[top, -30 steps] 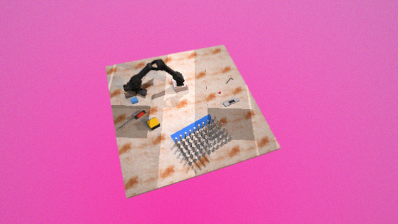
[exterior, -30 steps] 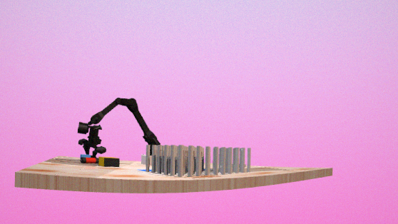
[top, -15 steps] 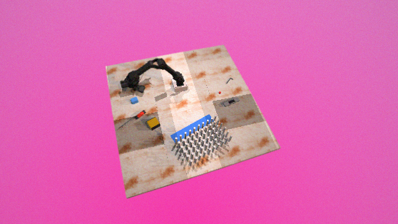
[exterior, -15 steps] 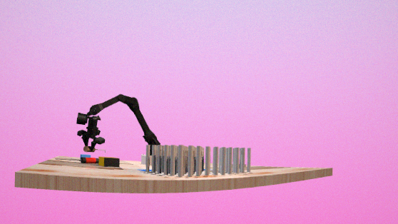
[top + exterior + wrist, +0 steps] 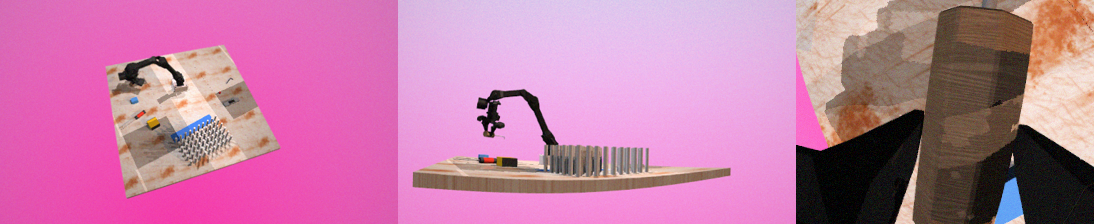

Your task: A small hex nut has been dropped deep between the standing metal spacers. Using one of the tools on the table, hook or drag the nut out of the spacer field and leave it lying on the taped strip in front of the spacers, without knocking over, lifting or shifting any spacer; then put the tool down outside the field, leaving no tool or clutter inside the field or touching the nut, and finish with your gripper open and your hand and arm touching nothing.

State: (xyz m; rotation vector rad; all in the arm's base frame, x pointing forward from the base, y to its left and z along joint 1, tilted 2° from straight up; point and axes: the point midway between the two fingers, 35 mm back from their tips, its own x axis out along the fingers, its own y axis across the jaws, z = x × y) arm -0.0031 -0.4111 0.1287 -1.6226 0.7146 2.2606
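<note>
Right now my gripper tip is 9 cm past the brown-handled tool and 5 cm to the right of it. From my gripper tip the other things lie so: blue block 10 cm ahead, 2 cm to the right, 14 cm below; yellow block 37 cm ahead, 11 cm to the left, 14 cm below; blue taped strip 46 cm ahead, 43 cm to the left, 16 cm below.
</note>
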